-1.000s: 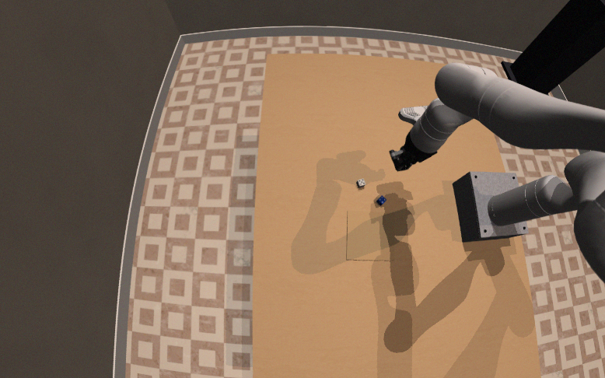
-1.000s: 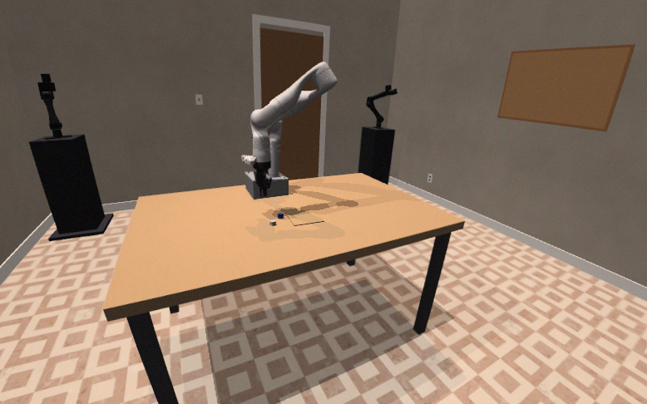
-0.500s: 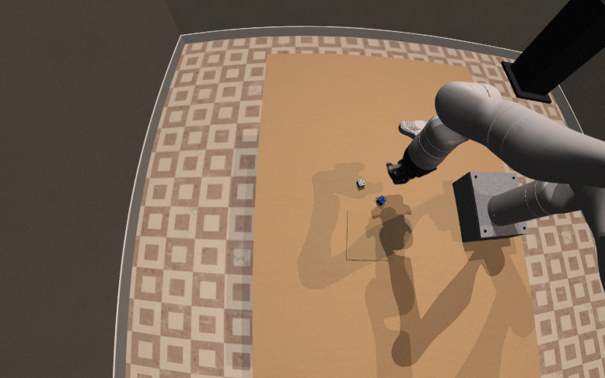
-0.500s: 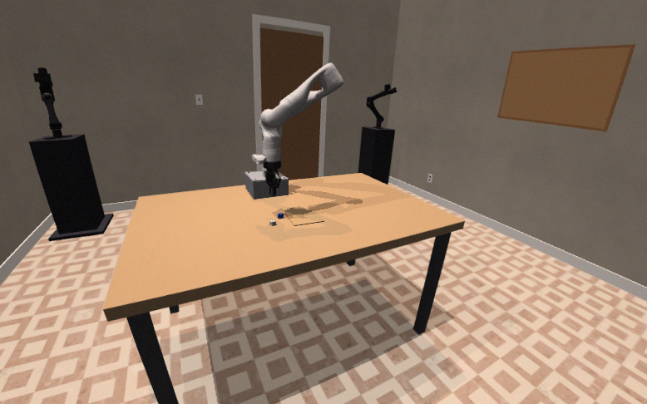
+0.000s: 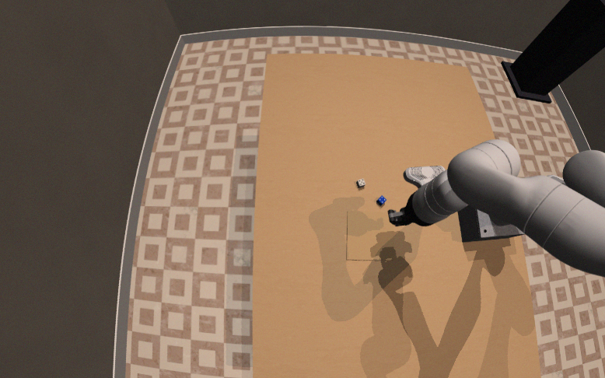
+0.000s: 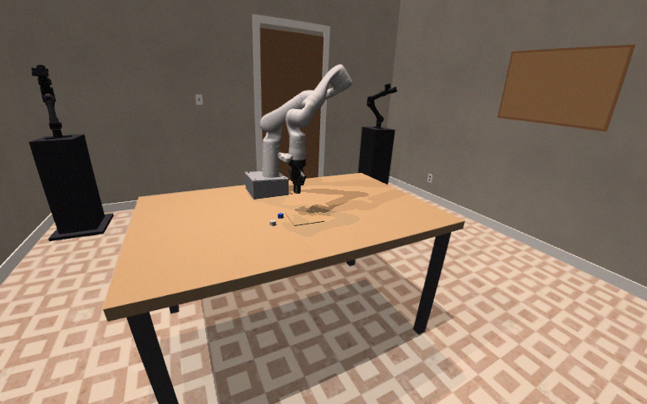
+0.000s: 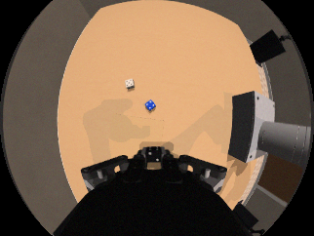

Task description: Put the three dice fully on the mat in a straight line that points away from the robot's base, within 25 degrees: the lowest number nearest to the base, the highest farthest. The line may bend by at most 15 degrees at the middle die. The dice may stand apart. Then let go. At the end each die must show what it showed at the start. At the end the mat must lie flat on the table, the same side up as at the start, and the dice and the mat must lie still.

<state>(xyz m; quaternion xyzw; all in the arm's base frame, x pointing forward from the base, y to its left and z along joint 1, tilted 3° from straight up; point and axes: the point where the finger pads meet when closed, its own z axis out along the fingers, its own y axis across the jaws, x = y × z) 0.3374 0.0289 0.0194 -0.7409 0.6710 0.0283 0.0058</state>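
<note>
The mat lies 12 cm below my hand, 5 cm ahead of it and 2 cm to the left of it. The rest, counted from my hand: blue die (11 cm below, 8 cm to the right, 2 cm ahead); then black die (1 cm below); then white die (14 cm to the right, 11 cm below, 8 cm ahead).
</note>
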